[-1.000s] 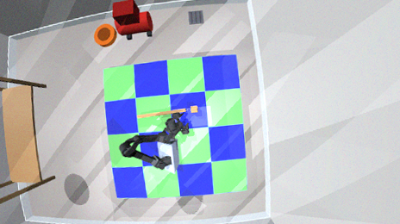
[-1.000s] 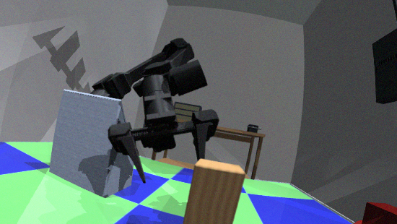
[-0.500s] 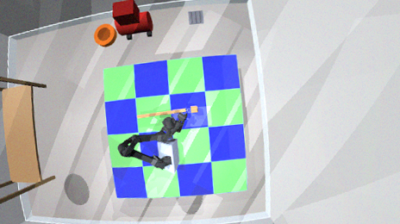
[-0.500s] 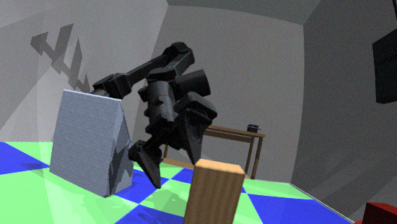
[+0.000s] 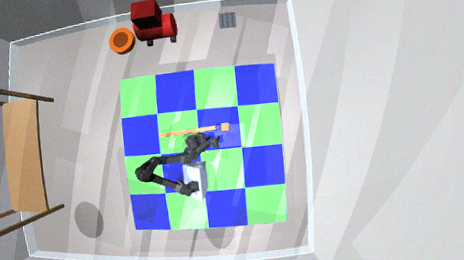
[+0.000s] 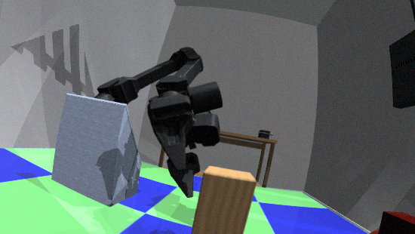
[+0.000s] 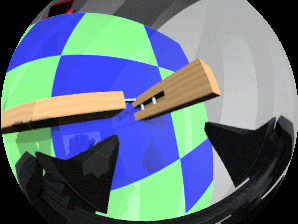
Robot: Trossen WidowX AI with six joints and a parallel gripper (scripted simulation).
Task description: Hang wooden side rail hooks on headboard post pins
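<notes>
The headboard post is 50 mm ahead of my gripper tip, 80 mm to the right of it and 50 mm below it.
</notes>
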